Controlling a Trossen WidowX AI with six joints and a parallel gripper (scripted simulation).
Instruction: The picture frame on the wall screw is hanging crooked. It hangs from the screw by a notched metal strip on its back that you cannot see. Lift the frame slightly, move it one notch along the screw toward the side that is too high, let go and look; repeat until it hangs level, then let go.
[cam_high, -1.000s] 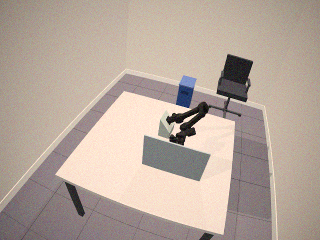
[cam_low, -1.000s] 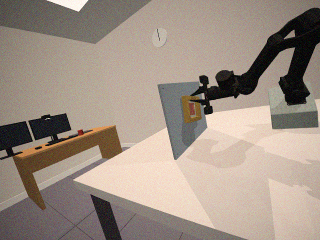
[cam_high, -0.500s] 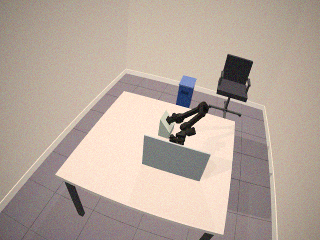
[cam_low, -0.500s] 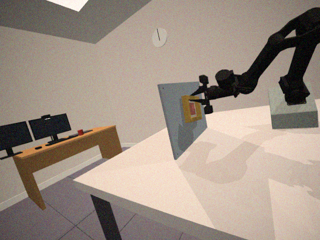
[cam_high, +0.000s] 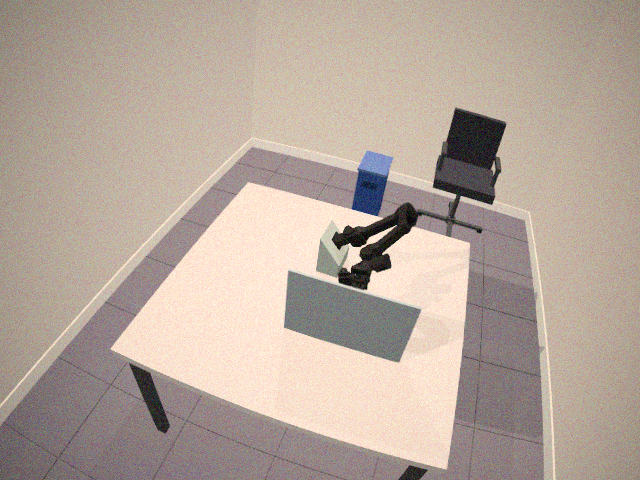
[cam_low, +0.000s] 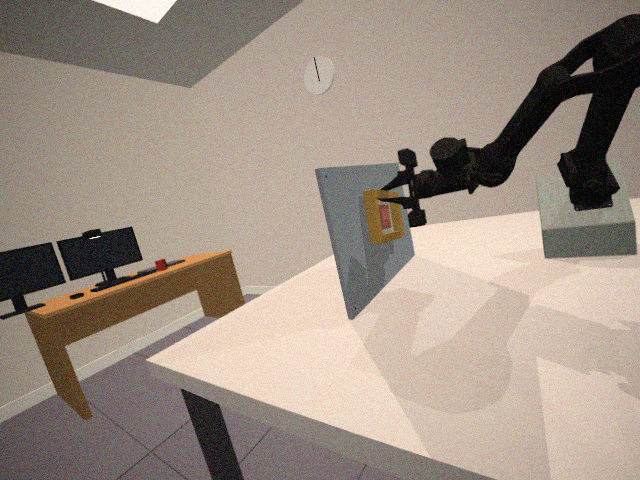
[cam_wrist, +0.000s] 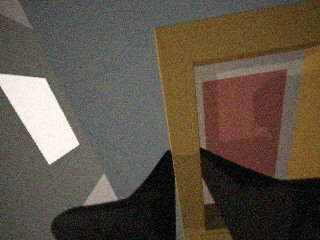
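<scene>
My gripper tip is 5 cm above the picture frame and 1 cm to the right of it. Round my gripper tip: grey wall panel (7 cm below, 1 cm ahead).
</scene>
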